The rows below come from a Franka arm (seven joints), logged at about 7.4 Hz.
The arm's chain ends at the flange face. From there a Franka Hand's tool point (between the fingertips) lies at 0.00 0.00 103.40 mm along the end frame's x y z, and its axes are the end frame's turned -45 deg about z.
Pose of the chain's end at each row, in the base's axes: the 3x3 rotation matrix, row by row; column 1 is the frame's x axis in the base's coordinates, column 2 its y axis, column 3 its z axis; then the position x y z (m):
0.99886, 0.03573, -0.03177; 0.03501, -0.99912, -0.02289; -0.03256, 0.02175, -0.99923; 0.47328, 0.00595, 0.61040
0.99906, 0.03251, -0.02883; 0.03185, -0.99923, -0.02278; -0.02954, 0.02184, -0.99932; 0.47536, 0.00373, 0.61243
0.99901, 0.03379, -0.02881; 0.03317, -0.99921, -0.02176; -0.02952, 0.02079, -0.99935; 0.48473, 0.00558, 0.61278
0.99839, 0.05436, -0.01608; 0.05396, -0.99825, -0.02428; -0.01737, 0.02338, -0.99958; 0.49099, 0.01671, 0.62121
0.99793, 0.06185, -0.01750; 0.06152, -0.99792, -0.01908; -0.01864, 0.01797, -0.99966; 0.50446, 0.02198, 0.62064
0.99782, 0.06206, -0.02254; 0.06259, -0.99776, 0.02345; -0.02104, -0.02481, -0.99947; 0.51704, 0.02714, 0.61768
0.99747, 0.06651, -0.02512; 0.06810, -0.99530, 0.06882; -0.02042, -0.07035, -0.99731; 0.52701, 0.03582, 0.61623
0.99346, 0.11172, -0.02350; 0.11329, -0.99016, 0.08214; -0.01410, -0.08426, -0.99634; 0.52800, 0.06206, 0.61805
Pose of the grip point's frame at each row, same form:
0.68104, 0.73157, -0.03177; 0.73124, -0.68173, -0.02289; -0.03840, -0.00764, -0.99923; 0.46999, 0.00358, 0.50708
0.68345, 0.72943, -0.02883; 0.72908, -0.68404, -0.02278; -0.03633, -0.00544, -0.99932; 0.47238, 0.00137, 0.50910
0.68251, 0.73030, -0.02881; 0.73000, -0.68309, -0.02176; -0.03557, -0.00617, -0.99935; 0.48175, 0.00333, 0.50945
0.66753, 0.74441, -0.01608; 0.74402, -0.66771, -0.02428; -0.02881, 0.00425, -0.99958; 0.48933, 0.01420, 0.51785
0.66191, 0.74938, -0.01750; 0.74914, -0.66213, -0.01908; -0.02589, -0.00047, -0.99966; 0.50265, 0.02001, 0.51728
0.66168, 0.74945, -0.02254; 0.74978, -0.66127, 0.02345; 0.00267, -0.03242, -0.99947; 0.51471, 0.02956, 0.51433
0.65829, 0.75235, -0.02512; 0.75194, -0.65563, 0.06882; 0.03531, -0.06418, -0.99731; 0.52441, 0.04294, 0.51311
0.62348, 0.78148, -0.02350; 0.78026, -0.62004, 0.08214; 0.04961, -0.06955, -0.99634; 0.52557, 0.07055, 0.51503

